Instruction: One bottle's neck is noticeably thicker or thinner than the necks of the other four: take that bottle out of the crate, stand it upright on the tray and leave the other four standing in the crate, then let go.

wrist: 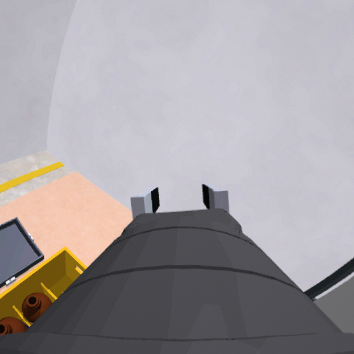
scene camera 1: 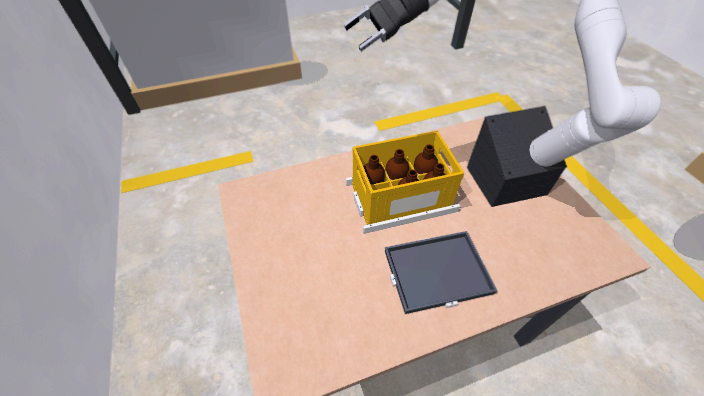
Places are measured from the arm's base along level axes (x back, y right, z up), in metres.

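Pixels of known places: gripper, fingertip midpoint: [wrist: 180, 194] [scene camera 1: 352, 38]; arm's base, origin of the base link: [scene camera 1: 544, 151].
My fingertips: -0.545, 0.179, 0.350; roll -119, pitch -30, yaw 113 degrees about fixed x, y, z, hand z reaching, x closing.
Observation:
Ahead of a thing's pixels: the offset from my fingertips to its top centre, as dx, dy, dz. "pt": to the spot under its first point. Level surfaces: height alone.
A yellow crate {+0.135, -0.095, -0.335} [scene camera 1: 371, 206] [wrist: 64, 254] stands on the table and holds several brown bottles, three in the back row {pt +0.048, -0.069, -0.388} [scene camera 1: 374, 172] [scene camera 1: 398, 167] [scene camera 1: 426, 162] and two in the front row {pt +0.129, -0.149, -0.358} [scene camera 1: 411, 178] [scene camera 1: 438, 171], partly hidden by the crate wall. Two bottles {+0.136, -0.138, -0.347} [wrist: 36, 306] {pt +0.206, -0.135, -0.372} [wrist: 10, 326] show in the wrist view. Which neck differs I cannot tell at this size. A dark tray {pt +0.135, -0.381, -0.505} [scene camera 1: 440, 272] [wrist: 12, 252] lies in front of the crate with no bottle on it. My gripper [scene camera 1: 356, 37] [wrist: 180, 194] is open and empty, high above and behind the crate, tilted sideways.
White rails {+0.131, -0.194, -0.480} [scene camera 1: 412, 219] run along the crate's base. Small white clips {pt +0.116, -0.476, -0.495} [scene camera 1: 451, 304] sit at the tray's edges. A black block [scene camera 1: 515, 150] under the arm's base stands right of the crate on the wooden table {dz -0.510} [scene camera 1: 310, 280]. A grey panel [scene camera 1: 200, 40] stands behind on the floor.

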